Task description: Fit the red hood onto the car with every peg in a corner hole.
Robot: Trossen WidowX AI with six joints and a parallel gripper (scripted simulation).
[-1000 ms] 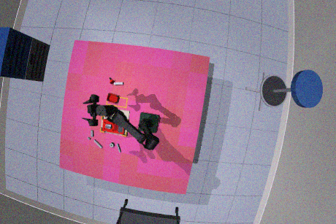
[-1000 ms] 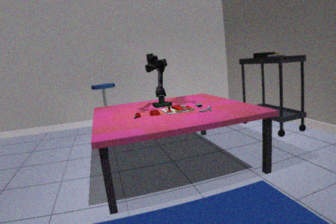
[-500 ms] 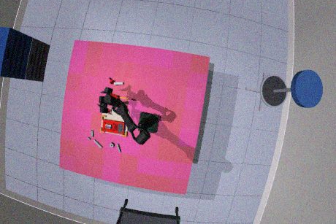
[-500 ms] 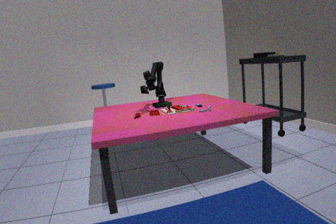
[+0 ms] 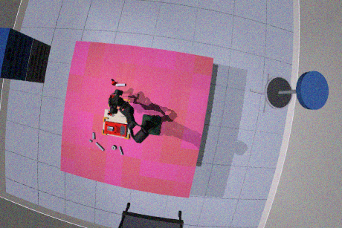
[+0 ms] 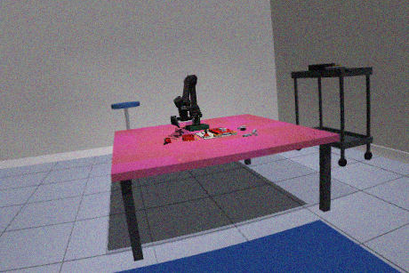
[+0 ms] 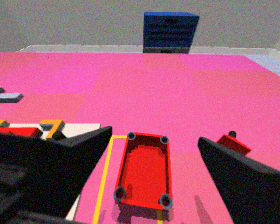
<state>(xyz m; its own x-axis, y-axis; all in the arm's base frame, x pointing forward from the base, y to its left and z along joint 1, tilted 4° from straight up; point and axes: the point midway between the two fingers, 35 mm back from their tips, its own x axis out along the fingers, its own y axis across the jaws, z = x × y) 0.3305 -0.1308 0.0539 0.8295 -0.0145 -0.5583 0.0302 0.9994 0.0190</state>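
Now: the red hood 10 mm behind my gripper tip, 10 mm to the left of it and 80 mm below it. The rest, counted from my gripper tip: grey engine block 30 mm behind, 260 mm to the left, 60 mm below.
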